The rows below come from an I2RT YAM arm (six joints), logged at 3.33 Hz.
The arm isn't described. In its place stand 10 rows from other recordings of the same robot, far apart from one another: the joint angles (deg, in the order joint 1, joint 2, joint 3, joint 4, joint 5, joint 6), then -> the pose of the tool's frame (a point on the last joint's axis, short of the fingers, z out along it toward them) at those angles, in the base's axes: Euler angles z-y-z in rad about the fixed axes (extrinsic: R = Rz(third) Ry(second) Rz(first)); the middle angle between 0 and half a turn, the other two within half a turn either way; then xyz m.
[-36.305, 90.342, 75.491, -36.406, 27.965, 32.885] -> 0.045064 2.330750 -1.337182 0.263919 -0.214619 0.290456
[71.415, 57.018, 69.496, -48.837, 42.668, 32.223] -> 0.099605 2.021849 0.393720 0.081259 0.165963 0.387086
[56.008, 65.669, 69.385, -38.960, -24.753, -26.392] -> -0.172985 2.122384 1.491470 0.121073 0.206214 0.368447
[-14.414, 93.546, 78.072, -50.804, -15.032, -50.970] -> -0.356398 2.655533 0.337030 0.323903 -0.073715 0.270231
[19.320, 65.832, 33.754, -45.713, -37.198, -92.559] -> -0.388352 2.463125 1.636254 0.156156 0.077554 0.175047
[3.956, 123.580, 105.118, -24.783, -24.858, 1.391] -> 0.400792 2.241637 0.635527 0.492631 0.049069 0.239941
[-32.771, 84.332, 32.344, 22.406, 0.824, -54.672] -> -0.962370 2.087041 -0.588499 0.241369 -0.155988 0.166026
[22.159, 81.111, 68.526, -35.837, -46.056, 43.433] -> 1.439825 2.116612 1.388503 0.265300 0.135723 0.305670
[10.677, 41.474, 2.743, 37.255, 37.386, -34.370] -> -0.615513 1.591264 -0.466320 0.154463 0.007126 0.179227
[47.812, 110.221, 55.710, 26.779, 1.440, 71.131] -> 1.228259 2.054645 0.806084 0.268843 0.295286 0.145582
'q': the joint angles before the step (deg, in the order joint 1, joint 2, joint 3, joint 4, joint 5, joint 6). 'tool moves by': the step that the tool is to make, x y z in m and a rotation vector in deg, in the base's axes. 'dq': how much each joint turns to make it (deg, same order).
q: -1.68, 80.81, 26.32, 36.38, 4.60, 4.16
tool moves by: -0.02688, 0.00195, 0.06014, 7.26, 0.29, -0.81
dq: 0.05, -17.13, 5.43, -23.54, -1.49, 7.16
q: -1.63, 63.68, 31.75, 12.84, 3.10, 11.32
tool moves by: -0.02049, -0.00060, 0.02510, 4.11, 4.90, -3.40
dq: -0.04, -6.90, 4.83, -17.09, 1.65, 4.94
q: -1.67, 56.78, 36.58, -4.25, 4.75, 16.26
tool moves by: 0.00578, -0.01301, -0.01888, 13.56, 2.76, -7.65
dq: -3.52, 3.41, -1.06, 0.02, -2.31, 13.83
